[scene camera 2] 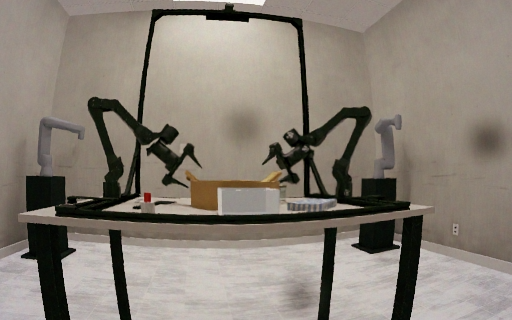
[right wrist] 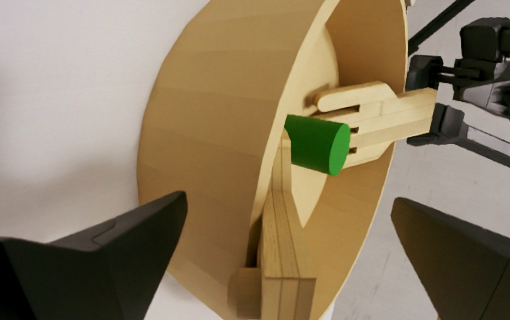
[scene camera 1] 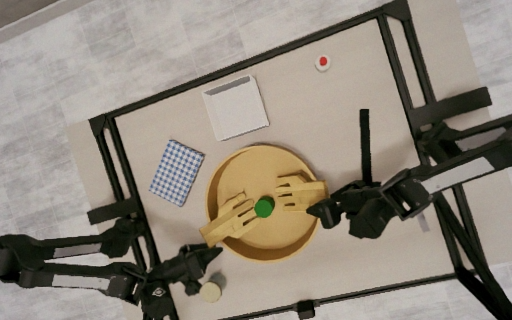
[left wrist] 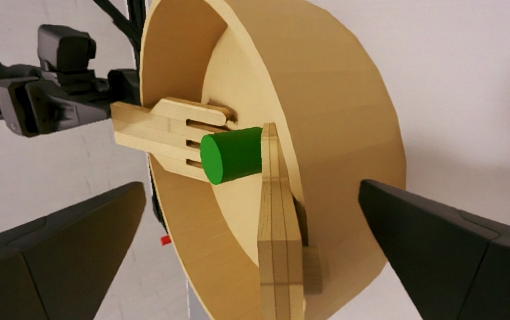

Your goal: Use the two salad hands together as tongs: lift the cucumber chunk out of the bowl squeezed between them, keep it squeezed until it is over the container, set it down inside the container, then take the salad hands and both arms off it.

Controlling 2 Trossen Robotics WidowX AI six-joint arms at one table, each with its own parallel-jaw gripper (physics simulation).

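Frame: origin at the left arm's base, x ahead, y left, z up, level; millimetres.
Seen in the pictures: left gripper, between the fingertips: (scene camera 2: 267, 174) (right wrist: 425, 86) (scene camera 1: 219, 246) (left wrist: 254, 190); right gripper, between the fingertips: (right wrist: 289, 204) (scene camera 1: 316, 204) (left wrist: 137, 106); left arm's base, origin of its link: (scene camera 2: 344, 197) (scene camera 1: 135, 227); right arm's base, origin of its link: (scene camera 2: 111, 198) (scene camera 1: 432, 141).
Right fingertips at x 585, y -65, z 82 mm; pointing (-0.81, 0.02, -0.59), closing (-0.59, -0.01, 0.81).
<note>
Pixels of each thing's top centre, then the offset from my right fingertips to it.
- green cucumber chunk, centre of its top: (right wrist: 340, 150) (left wrist: 210, 160) (scene camera 1: 263, 209) dx -148, dy +21, dz -32 mm
- white container, centre of its top: (scene camera 2: 246, 188) (scene camera 1: 232, 108) dx -142, dy +314, dz -26 mm
- blue checked cloth, centre of its top: (scene camera 1: 175, 173) (scene camera 2: 313, 201) dx -393, dy +192, dz -77 mm
- round pale-topped jar, centre of its top: (scene camera 1: 210, 292) (scene camera 2: 279, 185) dx -377, dy -177, dz -31 mm
- small white item with a red top, centre of its top: (scene camera 2: 147, 192) (left wrist: 161, 241) (scene camera 1: 323, 60) dx +126, dy +355, dz -38 mm
- black strip, centre of its top: (scene camera 1: 366, 166) (scene camera 2: 154, 202) dx +158, dy +47, dz -94 mm
The green cucumber chunk (scene camera 1: 264, 206) (left wrist: 232, 155) (right wrist: 317, 145) stands in the wooden bowl (scene camera 1: 270, 254) (scene camera 2: 205, 195) between two salad hands. One salad hand (scene camera 1: 230, 220) (left wrist: 280, 260) leans over the bowl's left rim in scene camera 1, the other salad hand (scene camera 1: 302, 190) (right wrist: 287, 250) over its right rim. My left gripper (scene camera 2: 273, 172) (left wrist: 254, 190) is open and empty, above and outside the first hand's handle. My right gripper (scene camera 2: 194, 177) (right wrist: 289, 204) is open and empty near the second hand's handle. The white container (scene camera 1: 227, 86) (scene camera 2: 248, 201) is empty, behind the bowl in scene camera 1.
A blue checked cloth (scene camera 1: 176, 172) (scene camera 2: 311, 204) lies left of the bowl in scene camera 1. A round pale-topped jar (scene camera 1: 211, 292) stands close to the left gripper. A small white item with a red top (scene camera 1: 323, 61) (scene camera 2: 147, 197) stands at upper right. A black strip (scene camera 1: 365, 145) lies near the right arm.
</note>
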